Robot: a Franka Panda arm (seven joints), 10 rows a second.
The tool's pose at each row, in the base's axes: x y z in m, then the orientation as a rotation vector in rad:
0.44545 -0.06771 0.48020 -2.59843 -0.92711 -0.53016
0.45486 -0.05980 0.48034 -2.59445 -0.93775 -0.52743
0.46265 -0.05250 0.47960 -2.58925 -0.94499 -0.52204
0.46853 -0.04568 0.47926 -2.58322 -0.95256 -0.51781
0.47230 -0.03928 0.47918 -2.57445 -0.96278 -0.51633
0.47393 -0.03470 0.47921 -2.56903 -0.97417 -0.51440
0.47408 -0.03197 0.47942 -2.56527 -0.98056 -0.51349
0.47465 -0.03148 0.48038 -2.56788 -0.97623 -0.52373
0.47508 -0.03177 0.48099 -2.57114 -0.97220 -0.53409
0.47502 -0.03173 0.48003 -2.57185 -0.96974 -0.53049
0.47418 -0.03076 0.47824 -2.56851 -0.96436 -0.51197
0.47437 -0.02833 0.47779 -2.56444 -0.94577 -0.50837
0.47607 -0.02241 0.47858 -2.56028 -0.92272 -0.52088
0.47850 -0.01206 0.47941 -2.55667 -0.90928 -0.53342
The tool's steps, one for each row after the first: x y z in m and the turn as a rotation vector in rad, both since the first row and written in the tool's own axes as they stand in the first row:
0.01104 0.00034 0.00540 0.00302 -0.00227 -0.00730
0.02019 0.00022 0.01095 0.00857 -0.00490 -0.01195
0.02790 -0.00086 0.01549 0.01433 -0.00661 -0.01708
0.03398 -0.00307 0.01914 0.02101 -0.00620 -0.02470
0.03760 -0.00537 0.02143 0.02472 -0.00766 -0.03282
0.03925 -0.00731 0.02243 0.02734 -0.00809 -0.03747
0.04035 -0.00747 0.02193 0.02184 -0.00215 -0.03571
0.04078 -0.00709 0.02138 0.01565 0.00351 -0.03414
0.04033 -0.00698 0.02222 0.01680 0.00165 -0.03184
0.03944 -0.00792 0.02400 0.02760 -0.00676 -0.02566
0.04067 -0.00950 0.02547 0.03530 -0.00327 -0.01246
0.04540 -0.01287 0.02767 0.03745 0.01075 0.00153
0.05302 -0.01902 0.03189 0.03760 0.02251 0.00882

